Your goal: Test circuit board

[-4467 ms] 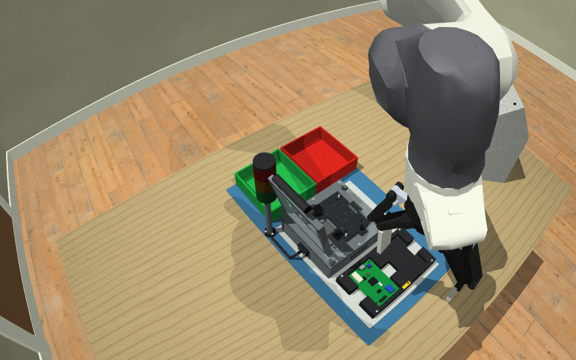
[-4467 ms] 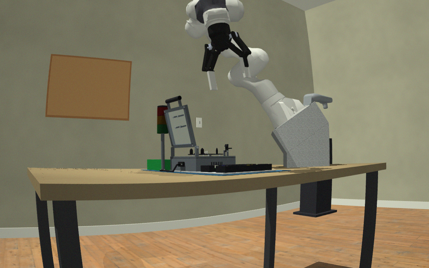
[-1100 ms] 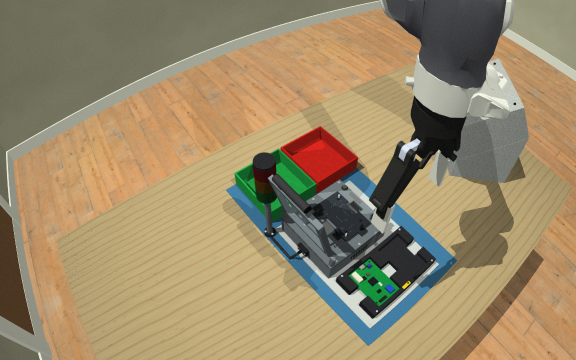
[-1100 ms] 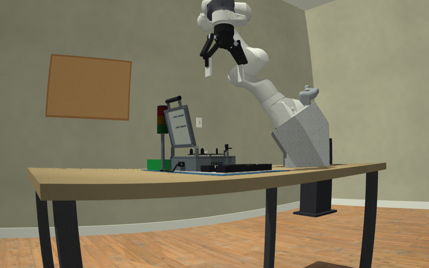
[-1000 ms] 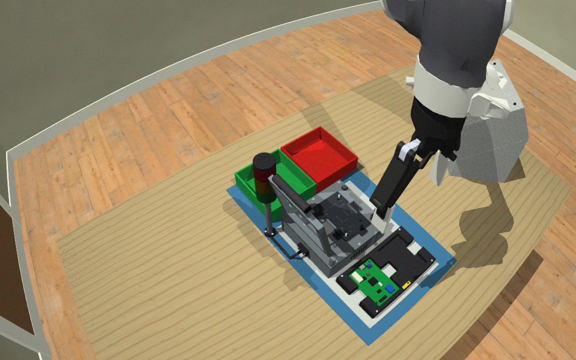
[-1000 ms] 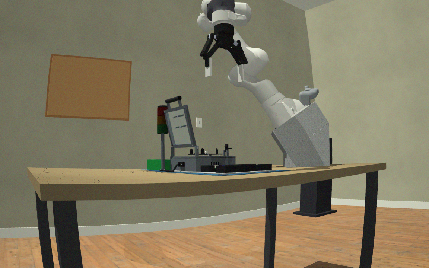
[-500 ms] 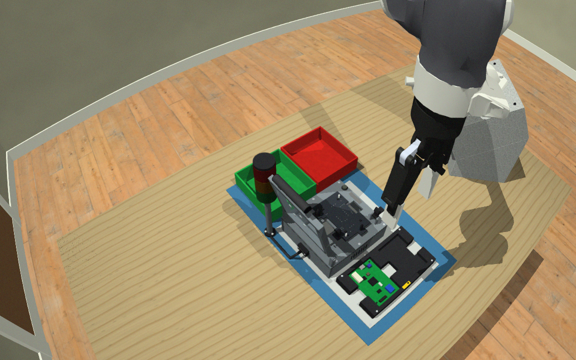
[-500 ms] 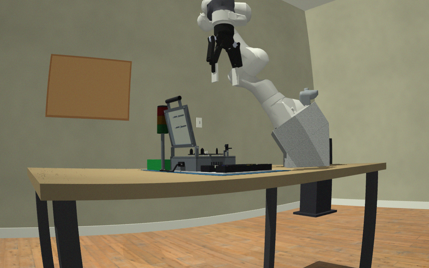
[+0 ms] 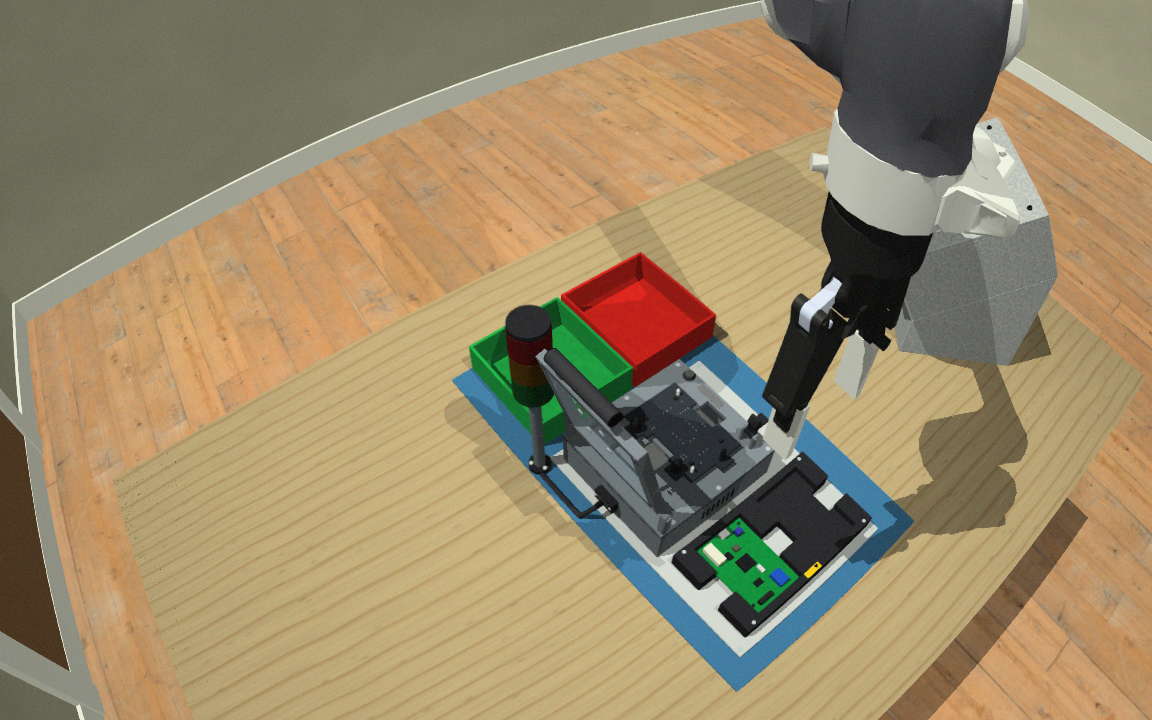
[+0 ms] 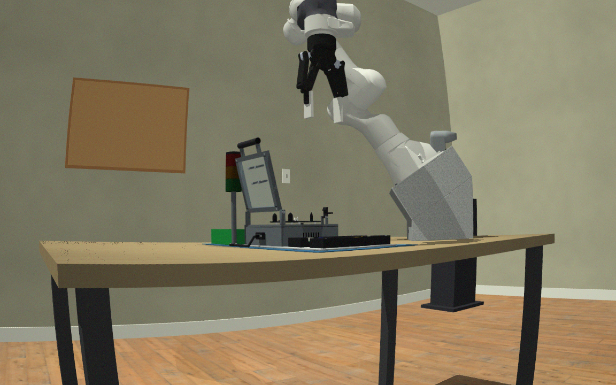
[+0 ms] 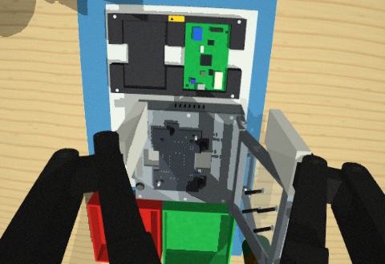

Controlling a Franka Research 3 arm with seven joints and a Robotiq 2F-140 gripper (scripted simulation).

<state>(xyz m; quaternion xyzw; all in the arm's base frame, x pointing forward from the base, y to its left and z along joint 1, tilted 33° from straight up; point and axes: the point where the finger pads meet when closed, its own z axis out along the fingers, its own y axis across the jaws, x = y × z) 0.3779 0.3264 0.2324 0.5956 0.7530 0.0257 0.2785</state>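
My hand is 31 cm above the green circuit board. From my hand the other things lie so: clear lid (15 cm to the right, 15 cm below, 11 cm ahead); then latch hook (25 cm below, 13 cm to the right, 8 cm behind); then tester plate (26 cm below, 17 cm to the right, 1 cm behind).
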